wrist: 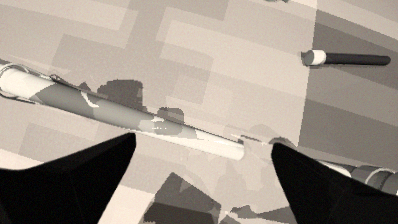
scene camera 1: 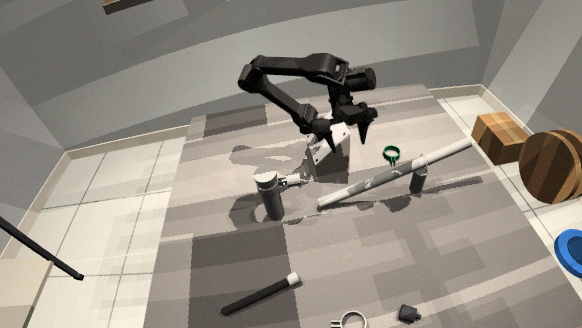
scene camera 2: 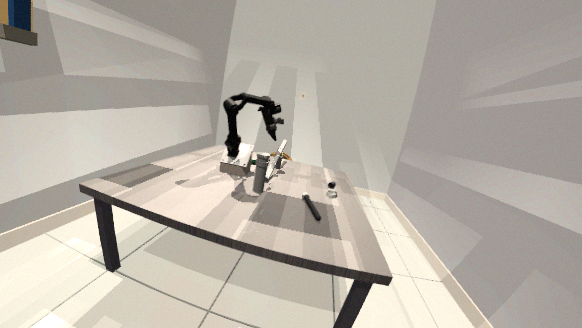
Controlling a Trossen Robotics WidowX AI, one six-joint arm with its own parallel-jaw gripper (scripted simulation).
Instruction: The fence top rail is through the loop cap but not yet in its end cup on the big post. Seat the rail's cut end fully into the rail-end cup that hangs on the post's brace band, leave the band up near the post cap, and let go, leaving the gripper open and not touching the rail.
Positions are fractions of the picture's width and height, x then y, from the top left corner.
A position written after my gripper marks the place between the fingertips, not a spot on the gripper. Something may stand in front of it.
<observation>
My gripper (scene camera 1: 0.60,0.45) is open and holds nothing.
My gripper shows as well in the wrist view (wrist: 0.51,0.65).
</observation>
